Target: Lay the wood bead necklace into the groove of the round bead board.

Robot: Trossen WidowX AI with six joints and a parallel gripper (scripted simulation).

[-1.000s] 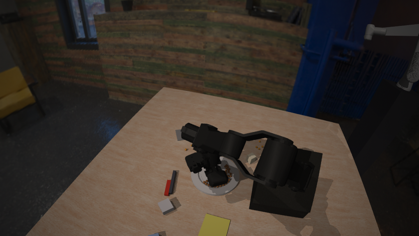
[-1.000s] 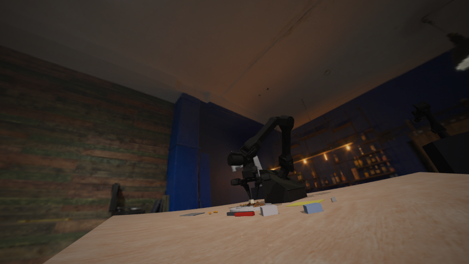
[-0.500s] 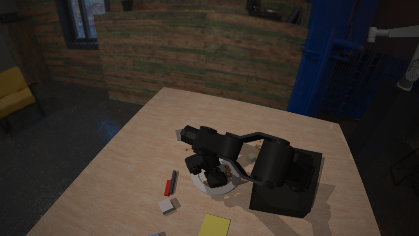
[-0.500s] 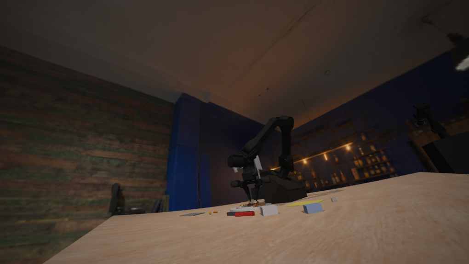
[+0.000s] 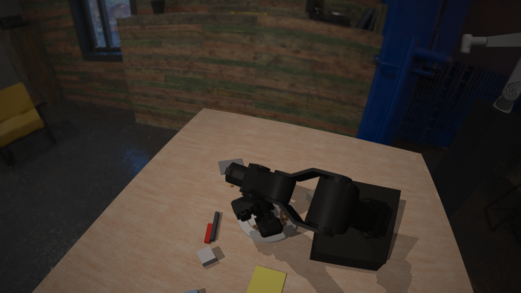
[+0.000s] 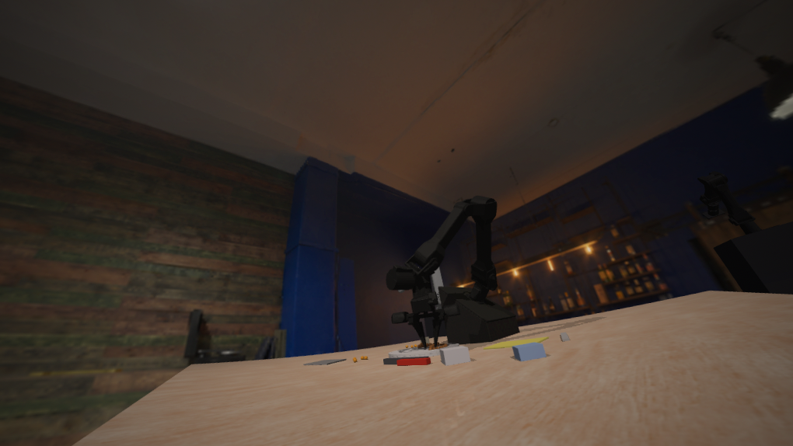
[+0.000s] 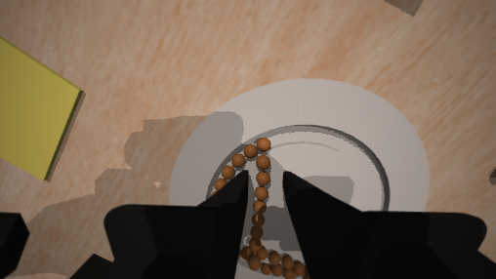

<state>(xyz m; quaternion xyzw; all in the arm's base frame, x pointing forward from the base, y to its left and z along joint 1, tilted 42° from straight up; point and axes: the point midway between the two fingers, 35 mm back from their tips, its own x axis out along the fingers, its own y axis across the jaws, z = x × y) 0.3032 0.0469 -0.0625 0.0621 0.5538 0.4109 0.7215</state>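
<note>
Right now the round white bead board is 20 mm behind my gripper tip, 40 mm to the right of it and 10 mm below it. The rest, counted from my gripper tip: grey block (120 mm ahead, 160 mm to the left); dark bar (140 mm ahead, 60 mm to the left, 10 mm below); yellow sheet (60 mm behind, 200 mm to the left, 10 mm below).
</note>
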